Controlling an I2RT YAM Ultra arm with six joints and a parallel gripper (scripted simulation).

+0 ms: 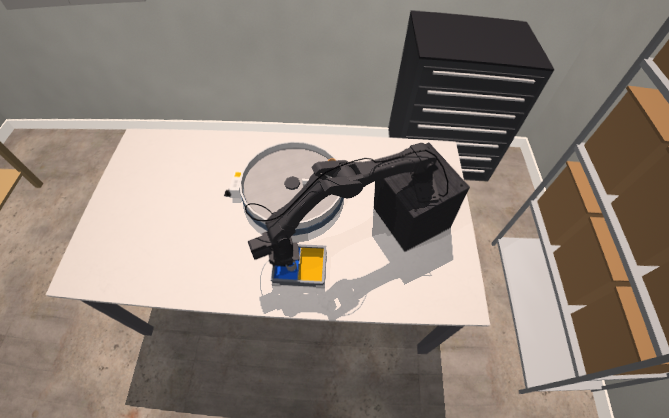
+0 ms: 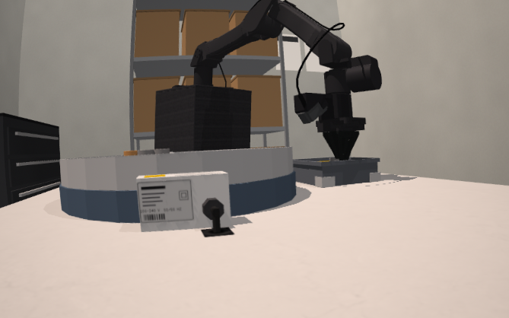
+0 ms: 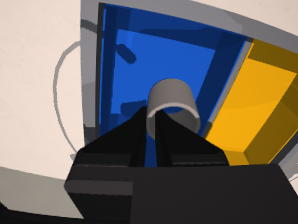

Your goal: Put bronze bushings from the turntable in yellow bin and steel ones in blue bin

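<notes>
Right now my hand is 30 mm above the blue bin. From my hand the other things lie so: yellow bin (90 mm behind, 10 mm to the left, 30 mm below); then round grey turntable (30 mm behind, 350 mm to the right, 10 mm above).
</notes>
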